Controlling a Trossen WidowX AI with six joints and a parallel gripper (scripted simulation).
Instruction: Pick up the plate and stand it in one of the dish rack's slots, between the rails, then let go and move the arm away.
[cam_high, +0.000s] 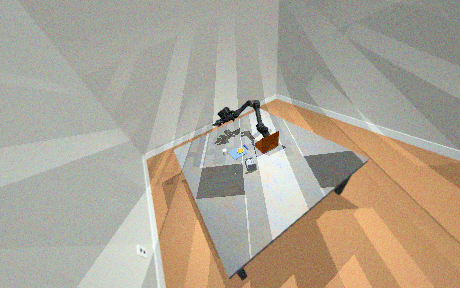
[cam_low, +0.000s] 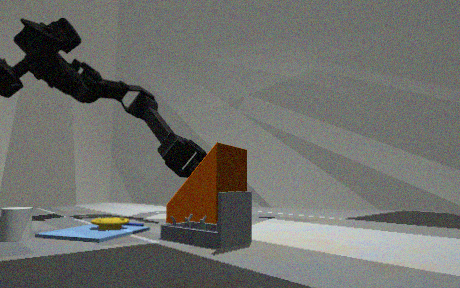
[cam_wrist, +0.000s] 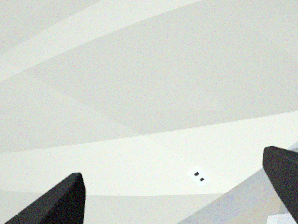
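Now: the yellow plate 33 cm below my gripper tip, 14 cm to the left of it and 13 cm behind it. Also, from my gripper tip: dish rack 34 cm to the left, 32 cm below, 9 cm behind; blue mat 34 cm below, 13 cm to the left, 10 cm behind.
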